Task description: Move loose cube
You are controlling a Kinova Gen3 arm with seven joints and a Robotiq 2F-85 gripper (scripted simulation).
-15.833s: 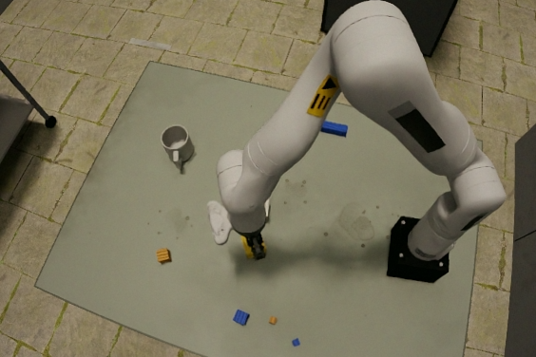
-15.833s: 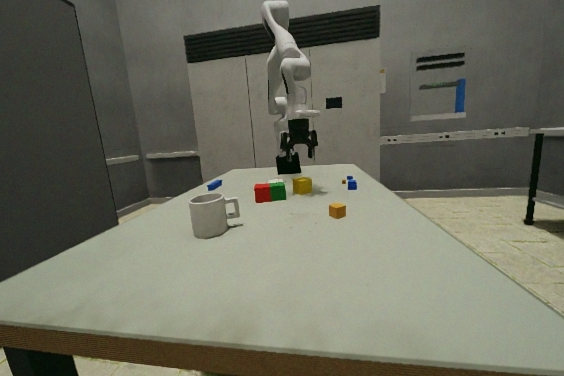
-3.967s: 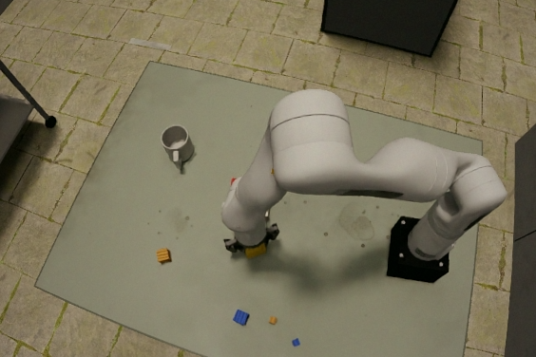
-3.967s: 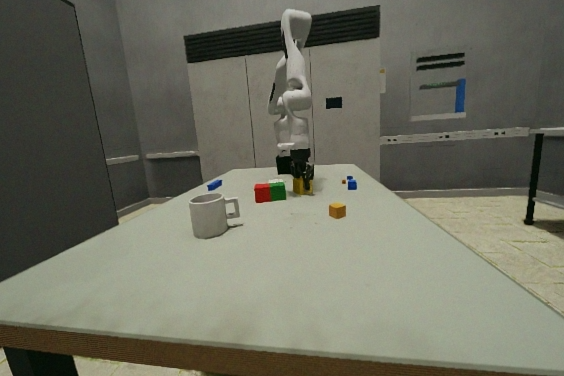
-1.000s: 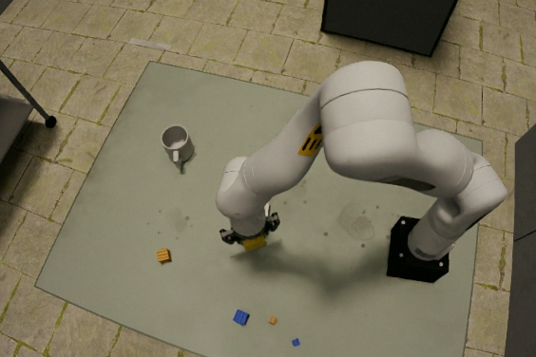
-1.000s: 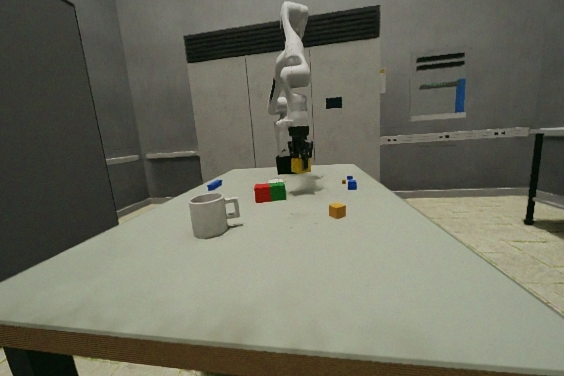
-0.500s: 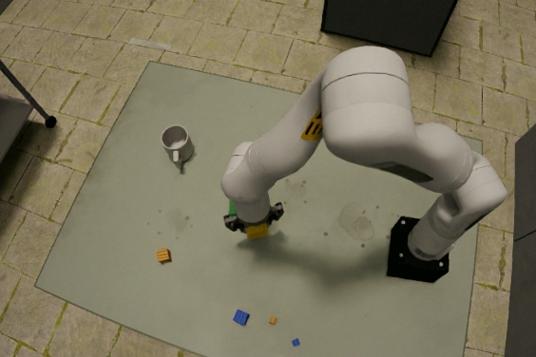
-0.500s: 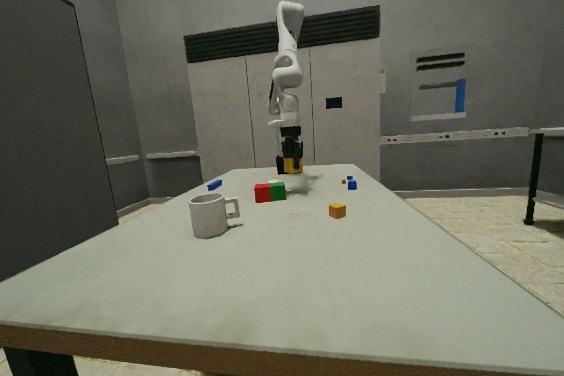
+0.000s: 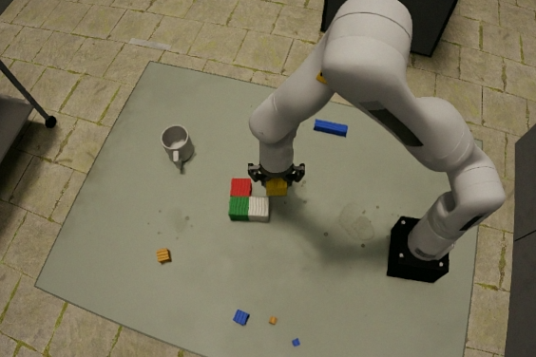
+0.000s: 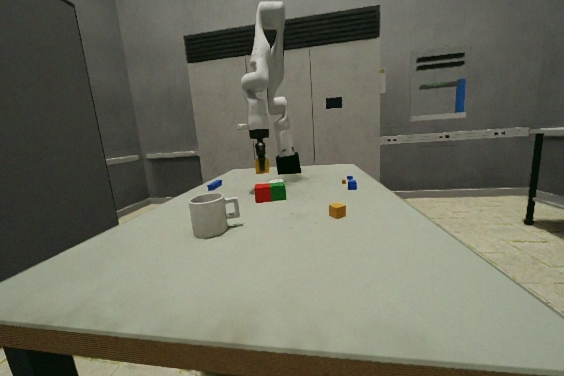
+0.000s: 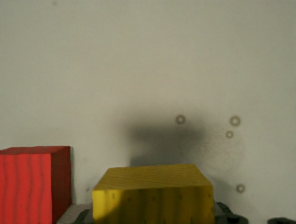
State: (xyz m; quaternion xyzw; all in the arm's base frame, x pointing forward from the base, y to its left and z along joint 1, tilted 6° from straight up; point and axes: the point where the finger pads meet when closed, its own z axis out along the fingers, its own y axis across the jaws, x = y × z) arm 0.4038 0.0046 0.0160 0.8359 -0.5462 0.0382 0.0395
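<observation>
Now: hand 20 mm short of the white cube, 60 mm to the right of it and 80 mm above it. The rest, counted from my hand: green cube 70 mm ahead, 80 mm to the left, 80 mm below; yellow cube right at my hand; red cube 90 mm ahead, 30 mm to the left, 80 mm below.
</observation>
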